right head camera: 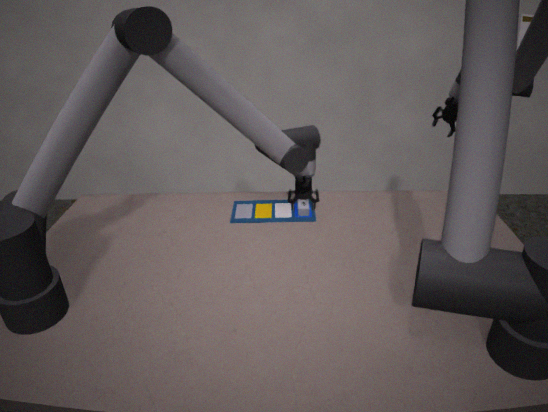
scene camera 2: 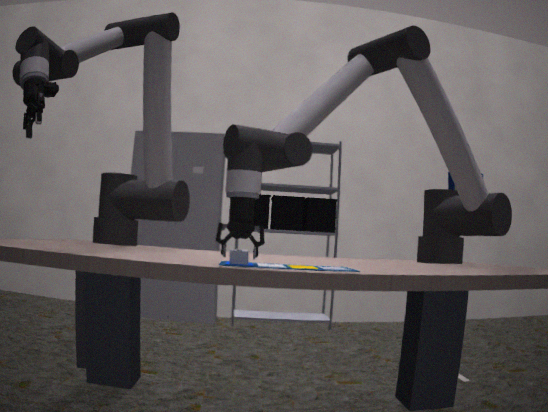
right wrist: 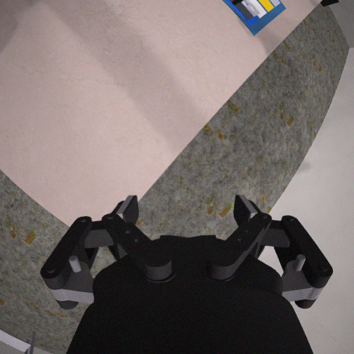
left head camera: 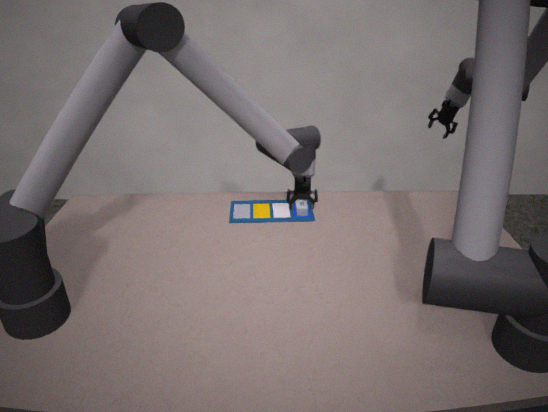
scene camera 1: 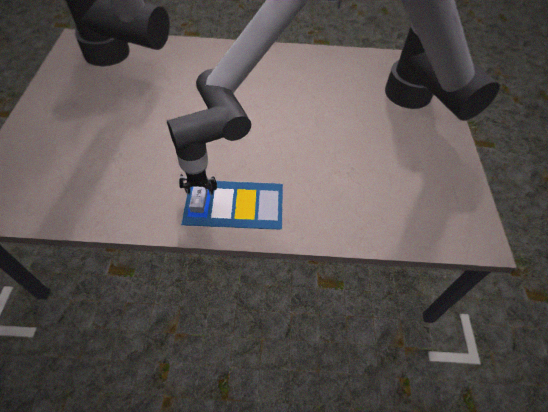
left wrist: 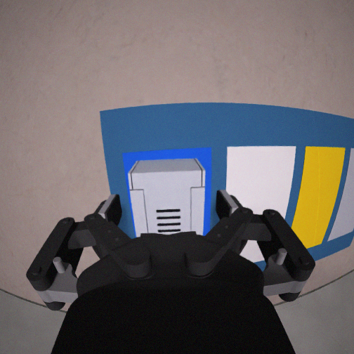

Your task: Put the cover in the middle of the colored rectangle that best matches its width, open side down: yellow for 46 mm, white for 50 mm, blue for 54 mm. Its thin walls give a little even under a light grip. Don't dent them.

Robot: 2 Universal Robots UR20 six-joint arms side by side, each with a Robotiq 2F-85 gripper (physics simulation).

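Note:
The light grey cover (left head camera: 301, 208) (right head camera: 303, 208) (scene camera 1: 198, 200) (scene camera 2: 239, 257) (left wrist: 168, 200) stands on the blue rectangle (scene camera 1: 198, 215) (left wrist: 168, 153), its closed, slotted side up. Blue shows around it at the far edge and both sides in the left wrist view. My left gripper (scene camera 2: 240, 254) (left wrist: 167, 202) is open, its fingers on either side of the cover with a gap at each side. The white rectangle (scene camera 1: 223, 203) (left wrist: 260, 185) and the yellow rectangle (scene camera 1: 245, 204) (left wrist: 320, 195) are bare. My right gripper (left head camera: 442, 127) (scene camera 2: 33, 127) (right wrist: 186, 205) is open and empty, high above the table.
The dark blue board (scene camera 1: 232, 223) (left wrist: 165, 122) lies near the table's edge and also bears a pale grey rectangle (scene camera 1: 268, 205) (left head camera: 242, 211). Both arm bases stand on the table (scene camera 1: 320, 110). A shelf unit (scene camera 2: 337, 200) and a grey cabinet (scene camera 2: 192, 150) stand behind in scene camera 2.

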